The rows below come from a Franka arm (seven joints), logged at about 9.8 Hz.
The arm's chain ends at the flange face. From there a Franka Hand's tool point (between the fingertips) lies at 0.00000 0.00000 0.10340 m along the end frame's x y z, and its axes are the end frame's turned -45 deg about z.
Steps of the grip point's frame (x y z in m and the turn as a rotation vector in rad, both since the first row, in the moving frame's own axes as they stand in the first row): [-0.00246 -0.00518 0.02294 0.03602 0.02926 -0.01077]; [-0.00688 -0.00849 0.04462 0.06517 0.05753 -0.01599]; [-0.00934 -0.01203 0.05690 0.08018 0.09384 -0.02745]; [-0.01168 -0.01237 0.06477 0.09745 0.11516 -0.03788]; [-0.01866 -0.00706 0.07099 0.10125 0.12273 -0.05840]
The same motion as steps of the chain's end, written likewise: [-0.00488 0.00285 0.02305 0.04616 -0.00478 -0.01077]; [-0.01024 0.00782 0.04501 0.08676 -0.00540 -0.01599]; [-0.01593 0.01080 0.05769 0.12305 0.00966 -0.02745]; [-0.01800 0.01502 0.06594 0.15034 0.01252 -0.03788]; [-0.01927 0.02455 0.07230 0.15838 0.01519 -0.05840]
